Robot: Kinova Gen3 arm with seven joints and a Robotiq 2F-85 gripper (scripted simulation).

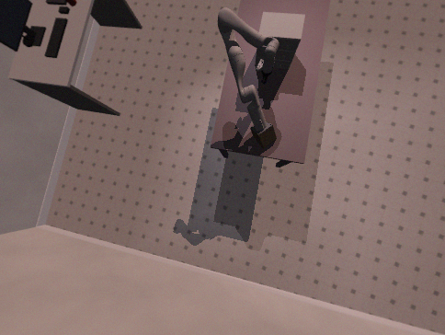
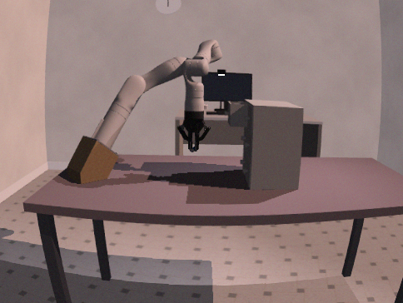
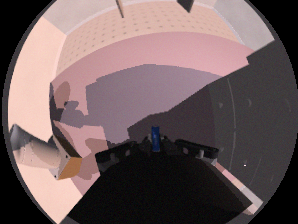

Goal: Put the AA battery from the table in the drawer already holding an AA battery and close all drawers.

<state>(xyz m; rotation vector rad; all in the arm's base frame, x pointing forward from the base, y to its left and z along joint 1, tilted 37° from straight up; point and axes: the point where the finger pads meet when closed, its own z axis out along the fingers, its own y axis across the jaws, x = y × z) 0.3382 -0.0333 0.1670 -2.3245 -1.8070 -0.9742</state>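
Now: hand 10 mm above the AA battery.
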